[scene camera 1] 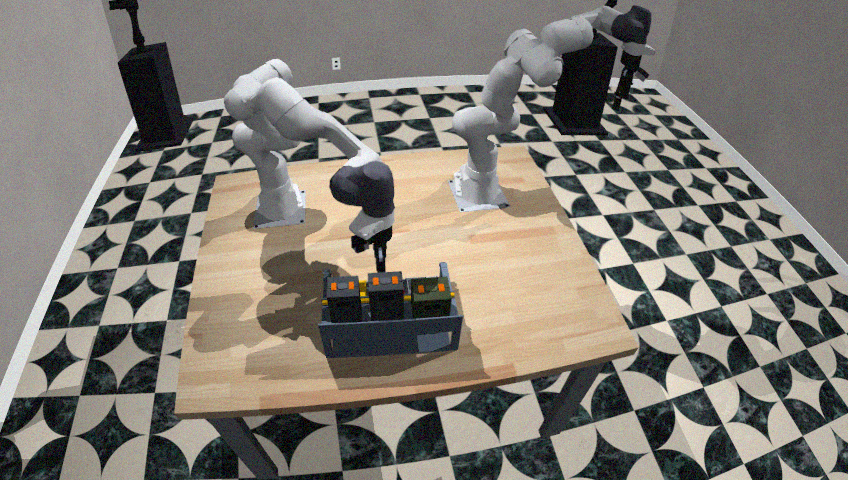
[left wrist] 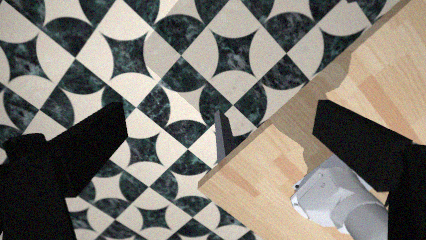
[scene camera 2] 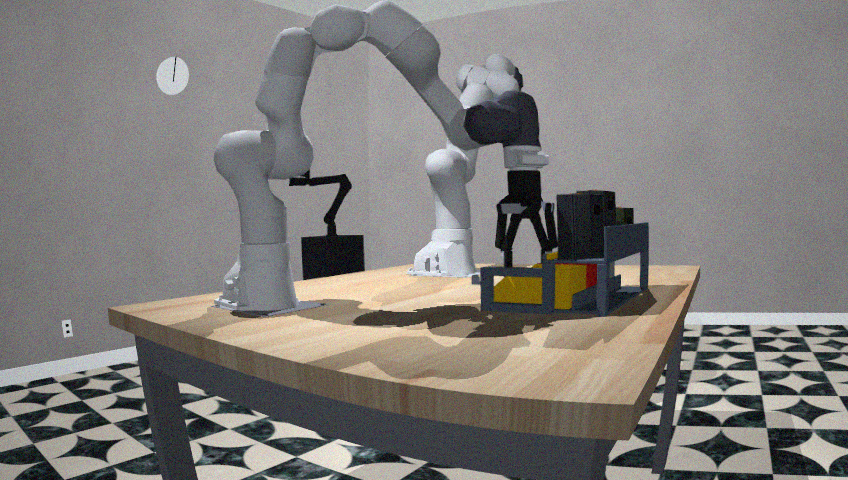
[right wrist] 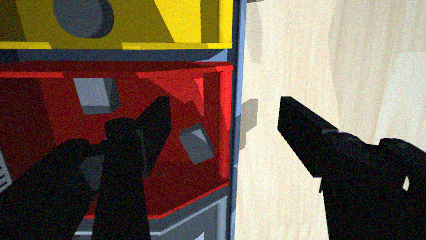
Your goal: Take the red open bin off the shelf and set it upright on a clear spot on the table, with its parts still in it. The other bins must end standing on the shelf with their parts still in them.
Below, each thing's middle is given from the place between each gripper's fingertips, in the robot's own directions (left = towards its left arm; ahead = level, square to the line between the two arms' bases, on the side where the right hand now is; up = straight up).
The red bin point(right wrist: 48, 112) is 80 mm ahead of my right hand, 20 mm below it and 10 mm to the left of it. Round my right hand: green box point(scene camera 1: 430, 297) (180 mm ahead, 120 mm to the left, 90 mm above); then blue-grey shelf point(scene camera 2: 620, 241) (110 mm ahead, 10 mm to the left); then yellow bin point(scene camera 2: 510, 289) (100 mm to the right, 80 mm ahead, 20 mm below).
Now: the green box 65 cm ahead of my left hand point(scene camera 1: 619, 103), 85 cm to the right of it and 26 cm below it. Also, from my left hand: red bin (55 cm ahead, 96 cm to the right, 37 cm below); blue-grey shelf (58 cm ahead, 96 cm to the right, 35 cm below); yellow bin (55 cm ahead, 107 cm to the right, 37 cm below).
